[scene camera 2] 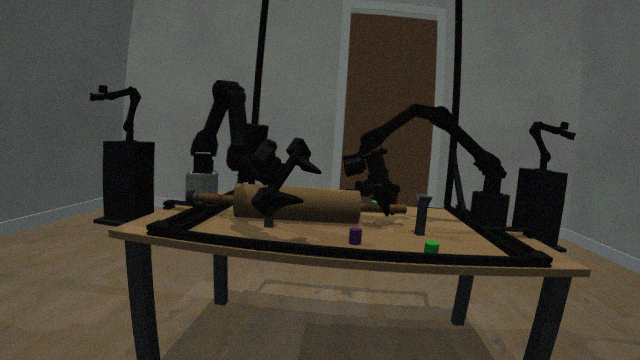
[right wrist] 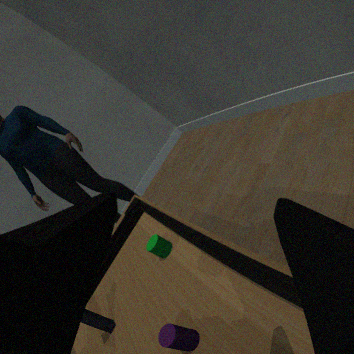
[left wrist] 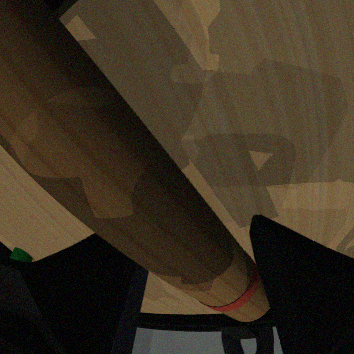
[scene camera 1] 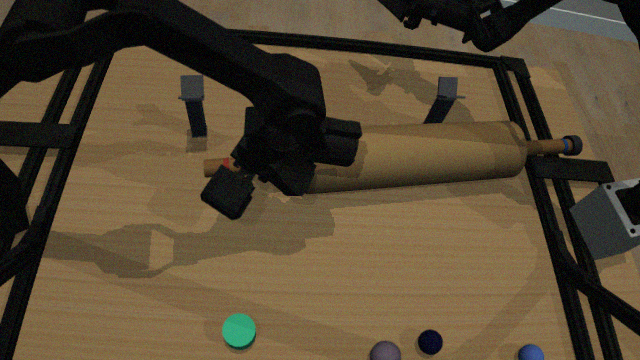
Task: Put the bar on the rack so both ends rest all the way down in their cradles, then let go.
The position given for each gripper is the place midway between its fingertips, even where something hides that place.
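Observation:
Right gripper point(scene camera 2: 311, 186), point(right wrist: 198, 205): open, holding nothing. Bar point(scene camera 1: 388, 156), point(scene camera 2: 320, 205), point(left wrist: 75, 135): still resting on the table, out of frame in the right wrist view. Left gripper point(scene camera 1: 237, 170), point(scene camera 2: 390, 215), point(left wrist: 197, 223): gripping the bar.

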